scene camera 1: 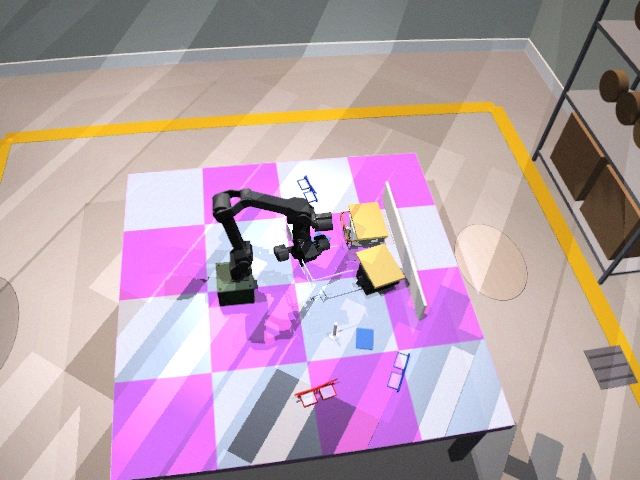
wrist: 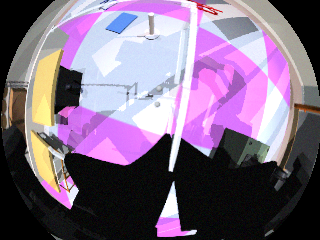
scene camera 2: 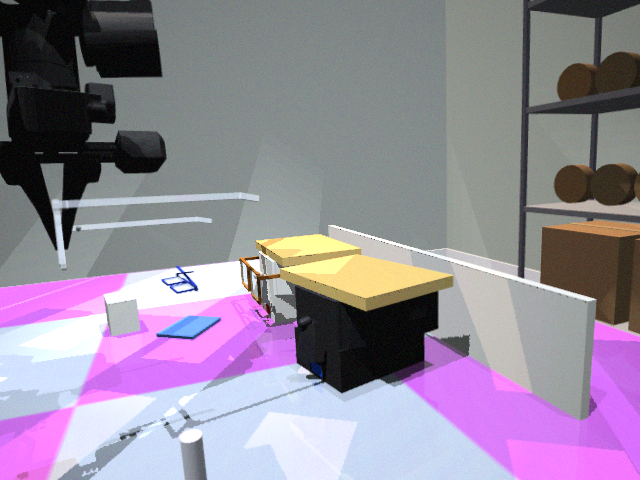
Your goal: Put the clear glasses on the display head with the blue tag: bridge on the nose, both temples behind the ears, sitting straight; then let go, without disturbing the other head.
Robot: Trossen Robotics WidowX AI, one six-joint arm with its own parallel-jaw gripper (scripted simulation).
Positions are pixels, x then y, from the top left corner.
Labels:
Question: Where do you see a white wall panel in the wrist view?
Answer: At 55, 42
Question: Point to a white cube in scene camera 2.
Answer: At 121, 308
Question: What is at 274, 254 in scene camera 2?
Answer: A white head.

